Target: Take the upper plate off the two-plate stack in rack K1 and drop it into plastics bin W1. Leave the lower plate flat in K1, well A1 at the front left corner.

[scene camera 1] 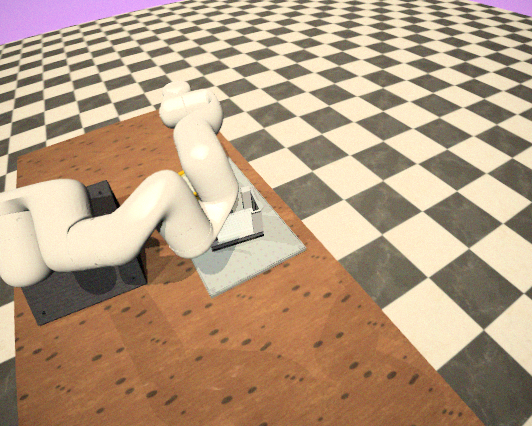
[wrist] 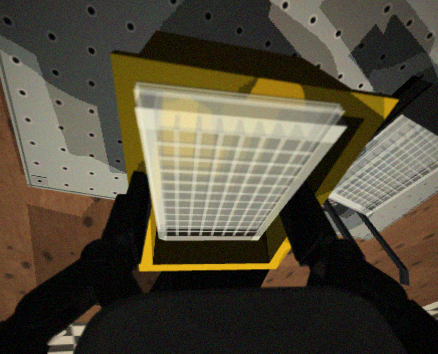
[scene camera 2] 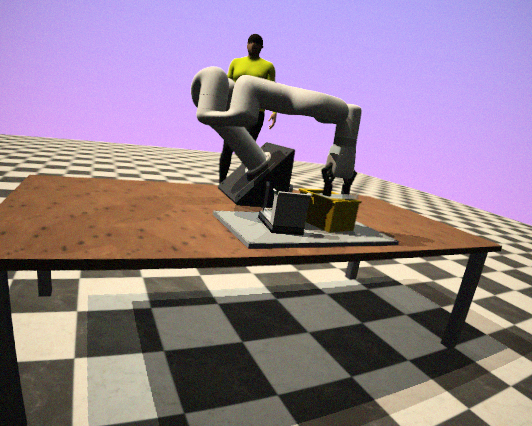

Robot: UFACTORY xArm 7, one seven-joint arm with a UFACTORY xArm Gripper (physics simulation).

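Frame: origin at the arm's base, x ahead, y left, z up, level; millimetres.
Where they show: gripper, between the fingertips: (wrist: 220,191) (scene camera 2: 335,196); arm's base, origin of its link: (scene camera 2: 258,164).
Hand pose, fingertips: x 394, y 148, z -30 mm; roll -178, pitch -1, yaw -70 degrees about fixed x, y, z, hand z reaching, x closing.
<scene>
Each offset is from my fingertips to the top centre of the thing. "pt": to the spot under its first point. Level surfaces: height alone.
The upper plate @(1 mm right, 1 mm back, 19 mm up) (wrist: 225,165) (scene camera 2: 345,197) is clear with a white well grid. My gripper (wrist: 220,191) (scene camera 2: 337,193) is shut on it, one finger along each long side. The plate is over the opening of yellow plastics bin W1 @(15 mm right, 13 mm back, 0 mm up) (wrist: 125,105) (scene camera 2: 342,216), at about rim height, and looks slightly tilted. In scene camera 1 the arm hides the gripper, and part of the bin's yellow rim @(pt 29 mm left, 54 mm back, 2 mm down) (scene camera 1: 182,173) shows. The lower plate @(194 mm right, 45 mm ahead, 61 mm down) (wrist: 390,165) shows in rack K1 @(195 mm right, 38 mm ahead, 20 mm up) (wrist: 417,97) (scene camera 2: 290,212), beside the bin; well A1 cannot be made out.
The bin and rack stand on a pale perforated board (scene camera 1: 230,275) (scene camera 2: 320,241) (wrist: 25,120) on the brown table @(113 mm down) (scene camera 1: 250,350) (scene camera 2: 125,225). Dark bars @(pt 225 mm right, 22 mm back, 19 mm down) (wrist: 385,245) stick out by the rack. The arm's dark base (scene camera 1: 90,290) (scene camera 2: 280,165) is behind the board. A person (scene camera 2: 252,69) stands beyond the table.
</scene>
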